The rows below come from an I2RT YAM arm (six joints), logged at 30 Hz.
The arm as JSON. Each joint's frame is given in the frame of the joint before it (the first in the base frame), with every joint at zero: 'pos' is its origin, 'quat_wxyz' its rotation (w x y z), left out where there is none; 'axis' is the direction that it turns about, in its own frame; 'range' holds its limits. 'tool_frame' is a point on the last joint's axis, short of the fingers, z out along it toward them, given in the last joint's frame.
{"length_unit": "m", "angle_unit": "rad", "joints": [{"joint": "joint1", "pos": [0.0, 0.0, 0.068], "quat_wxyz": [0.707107, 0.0, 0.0, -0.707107], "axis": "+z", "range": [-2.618, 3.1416]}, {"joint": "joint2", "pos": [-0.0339, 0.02, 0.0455], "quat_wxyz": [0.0, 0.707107, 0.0, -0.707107], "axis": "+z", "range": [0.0, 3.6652]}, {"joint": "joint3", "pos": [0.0, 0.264, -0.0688], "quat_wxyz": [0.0, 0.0, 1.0, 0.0], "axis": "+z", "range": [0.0, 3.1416]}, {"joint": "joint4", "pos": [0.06, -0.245, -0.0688], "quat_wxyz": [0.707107, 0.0, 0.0, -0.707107], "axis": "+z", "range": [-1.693, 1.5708]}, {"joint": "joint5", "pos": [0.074, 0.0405, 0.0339], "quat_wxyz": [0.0, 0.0, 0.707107, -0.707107], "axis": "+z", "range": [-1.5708, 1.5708]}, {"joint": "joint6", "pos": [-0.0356, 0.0, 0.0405], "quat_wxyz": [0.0, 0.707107, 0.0, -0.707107], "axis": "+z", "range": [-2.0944, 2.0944]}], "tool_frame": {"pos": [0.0, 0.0, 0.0], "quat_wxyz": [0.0, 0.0, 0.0, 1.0]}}
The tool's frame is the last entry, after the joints.
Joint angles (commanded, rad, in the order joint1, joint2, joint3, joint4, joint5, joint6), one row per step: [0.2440 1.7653 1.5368 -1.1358 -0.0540 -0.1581]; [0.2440 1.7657 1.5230 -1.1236 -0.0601 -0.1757]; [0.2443 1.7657 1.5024 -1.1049 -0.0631 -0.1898]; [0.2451 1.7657 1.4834 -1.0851 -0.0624 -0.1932]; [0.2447 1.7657 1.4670 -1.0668 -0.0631 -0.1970]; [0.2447 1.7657 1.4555 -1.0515 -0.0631 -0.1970]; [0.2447 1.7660 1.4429 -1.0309 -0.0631 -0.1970]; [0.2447 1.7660 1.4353 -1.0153 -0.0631 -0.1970]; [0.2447 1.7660 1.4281 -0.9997 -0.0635 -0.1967]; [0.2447 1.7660 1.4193 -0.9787 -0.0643 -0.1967]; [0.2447 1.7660 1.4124 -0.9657 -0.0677 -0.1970]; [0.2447 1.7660 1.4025 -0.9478 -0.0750 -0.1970]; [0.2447 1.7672 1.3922 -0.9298 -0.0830 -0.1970]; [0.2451 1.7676 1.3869 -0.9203 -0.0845 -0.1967]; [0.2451 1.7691 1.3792 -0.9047 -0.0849 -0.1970]
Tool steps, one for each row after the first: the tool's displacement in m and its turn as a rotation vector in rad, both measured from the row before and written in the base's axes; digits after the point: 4 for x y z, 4 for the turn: [-0.0001 0.0002 -0.0036 0.0021 0.0015 0.0184]; [-0.0003 0.0001 -0.0052 -0.0002 0.0010 0.0147]; [-0.0001 0.0002 -0.0048 -0.0011 -0.0013 0.0040]; [0.0000 -0.0001 -0.0041 0.0004 -0.0021 0.0035]; [0.0002 0.0001 -0.0028 0.0009 -0.0037 0.0000]; [0.0006 0.0002 -0.0031 0.0019 -0.0075 0.0000]; [0.0007 0.0002 -0.0017 0.0019 -0.0078 0.0000]; [0.0007 0.0002 -0.0016 0.0025 -0.0080 -0.0002]; [0.0010 0.0003 -0.0019 0.0037 -0.0116 0.0002]; [0.0004 0.0002 -0.0016 0.0046 -0.0052 0.0011]; [0.0005 0.0004 -0.0022 0.0088 -0.0061 0.0018]; [0.0005 0.0004 -0.0027 0.0091 -0.0044 0.0021]; [0.0002 0.0003 -0.0013 0.0024 -0.0033 0.0005]; [0.0007 0.0002 -0.0022 0.0019 -0.0062 0.0004]
